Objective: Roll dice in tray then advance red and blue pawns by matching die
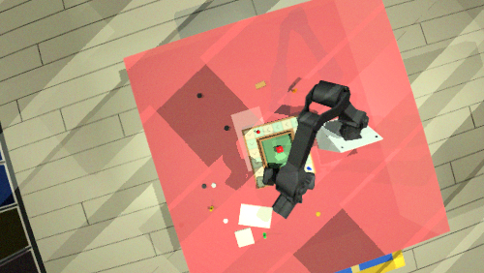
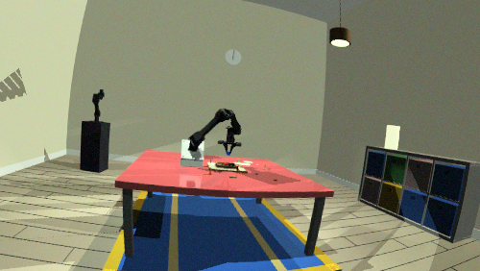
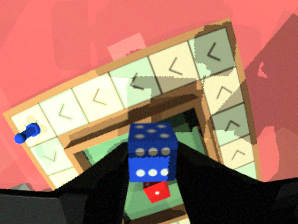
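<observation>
My gripper tip is now 19 cm to the left of the red pawn, 8 cm above it and 7 cm short of it. Also, from my gripper tip: tan block 41 cm to the right, 10 cm below, 2 cm ahead; green tray 10 cm below, 8 cm to the right, 1 cm behind; blue pawn 14 cm behind, 8 cm below, 1 cm to the left.
</observation>
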